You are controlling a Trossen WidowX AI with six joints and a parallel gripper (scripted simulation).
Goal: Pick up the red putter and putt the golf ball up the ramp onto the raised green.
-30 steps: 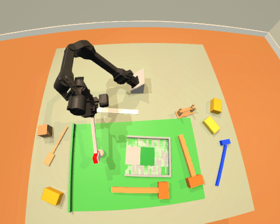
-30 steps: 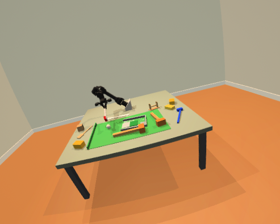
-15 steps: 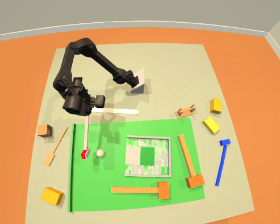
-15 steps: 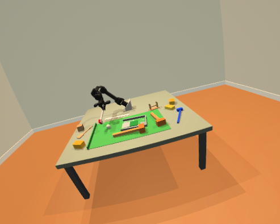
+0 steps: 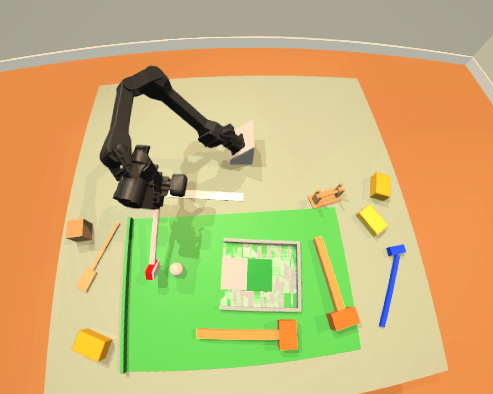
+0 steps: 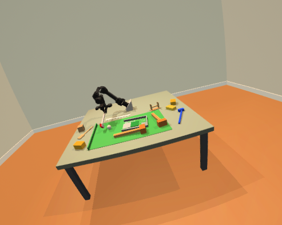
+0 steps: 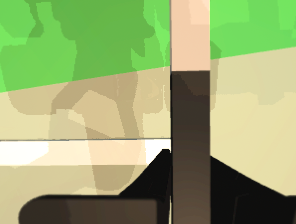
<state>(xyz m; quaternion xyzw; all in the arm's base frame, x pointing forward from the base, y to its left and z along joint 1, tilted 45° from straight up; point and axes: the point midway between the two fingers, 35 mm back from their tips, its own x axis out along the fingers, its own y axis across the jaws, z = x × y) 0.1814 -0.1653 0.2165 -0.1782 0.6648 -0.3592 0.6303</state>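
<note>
My gripper tip is 12 cm to the right of the white strip, 9 cm above it and 2 cm past it. From my gripper tip the other things lie so: white golf ball 23 cm ahead, 7 cm below, 2 cm to the left; wooden paddle 26 cm to the right, 17 cm ahead, 9 cm below; tan block 32 cm to the right, 6 cm below, 6 cm ahead.
</note>
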